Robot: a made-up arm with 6 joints. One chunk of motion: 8 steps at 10 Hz.
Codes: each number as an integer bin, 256 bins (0 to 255) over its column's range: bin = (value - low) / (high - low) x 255, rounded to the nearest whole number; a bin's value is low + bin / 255 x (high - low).
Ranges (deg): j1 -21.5..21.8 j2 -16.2..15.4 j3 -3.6..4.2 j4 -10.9..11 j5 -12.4..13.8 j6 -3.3..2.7
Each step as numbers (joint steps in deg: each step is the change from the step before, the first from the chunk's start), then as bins.
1 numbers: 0.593 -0.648 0.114 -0.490 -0.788 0.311
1 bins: 130 125 121 121 113 153
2 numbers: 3.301 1.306 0.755 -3.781 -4.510 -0.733
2 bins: 146 141 142 83 77 109
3 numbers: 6.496 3.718 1.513 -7.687 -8.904 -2.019
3 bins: 165 161 167 37 34 54
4 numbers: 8.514 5.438 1.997 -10.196 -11.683 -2.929
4 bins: 177 175 183 8 7 16
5 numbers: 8.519 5.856 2.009 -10.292 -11.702 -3.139
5 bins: 177 178 183 7 7 7
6 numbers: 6.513 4.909 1.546 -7.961 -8.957 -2.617
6 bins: 165 170 168 34 34 29
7 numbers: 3.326 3.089 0.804 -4.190 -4.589 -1.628
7 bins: 146 156 144 78 76 71
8 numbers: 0.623 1.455 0.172 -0.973 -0.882 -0.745
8 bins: 130 142 123 116 112 109
